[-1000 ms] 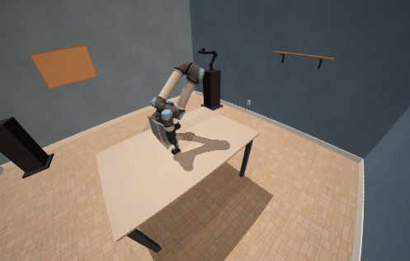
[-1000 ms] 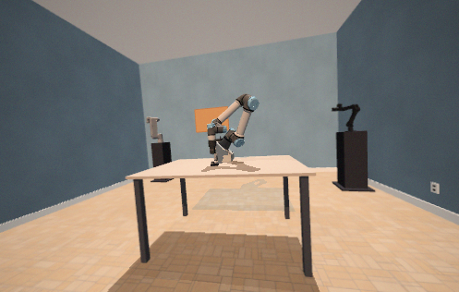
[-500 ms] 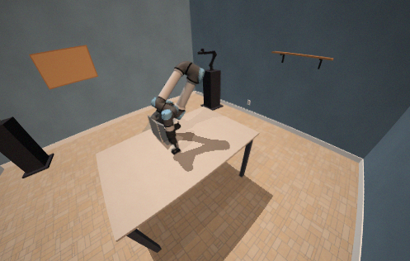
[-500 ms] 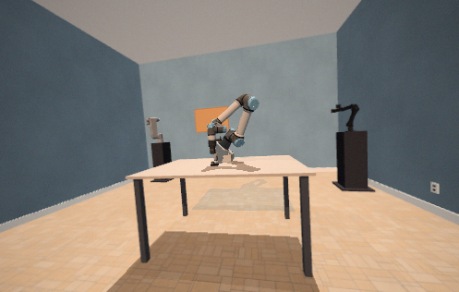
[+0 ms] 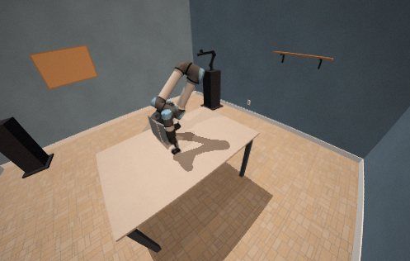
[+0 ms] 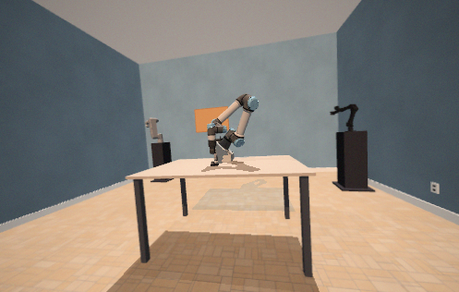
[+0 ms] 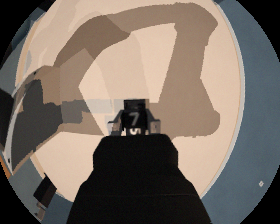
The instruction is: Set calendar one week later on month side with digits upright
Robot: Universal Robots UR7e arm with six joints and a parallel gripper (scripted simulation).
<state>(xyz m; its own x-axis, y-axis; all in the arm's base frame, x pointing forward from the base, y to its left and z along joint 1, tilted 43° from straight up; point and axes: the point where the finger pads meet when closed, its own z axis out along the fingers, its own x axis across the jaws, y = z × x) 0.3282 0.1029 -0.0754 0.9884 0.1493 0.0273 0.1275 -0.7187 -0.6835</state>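
My gripper is now 3 cm to the left of the dark calendar cube and 5 cm above it. The rest, counted from my hand: calendar tray: 2 cm to the right, 6 cm below.
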